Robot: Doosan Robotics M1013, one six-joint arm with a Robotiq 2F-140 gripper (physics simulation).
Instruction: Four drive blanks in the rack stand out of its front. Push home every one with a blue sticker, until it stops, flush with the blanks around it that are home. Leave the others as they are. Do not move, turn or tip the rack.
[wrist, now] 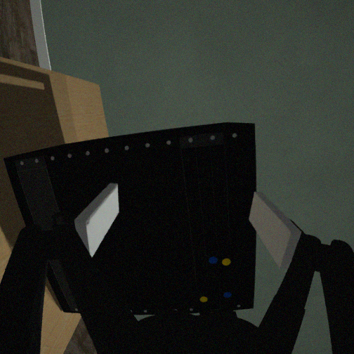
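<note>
The black rack (150, 141) fills the middle of the view, its front turned to the camera, with a row of small screws along its top edge. The blanks' outlines are too dark to tell how far each stands out. At the lower right of the front are a blue sticker (213, 260) beside a yellow sticker (226, 262), and below them another yellow sticker (203, 299) and another blue sticker (227, 295). My gripper (185, 202) is wide open, with a pale pad at each side, in front of the rack; nothing is between its fingers.
A light wooden block or box (82, 105) with a dark shadow is at the left behind the rack. A pale strip (41, 35) runs beside dark wood (17, 30) at the upper left. A grey-green surface (210, 60) spreads behind and right of the rack.
</note>
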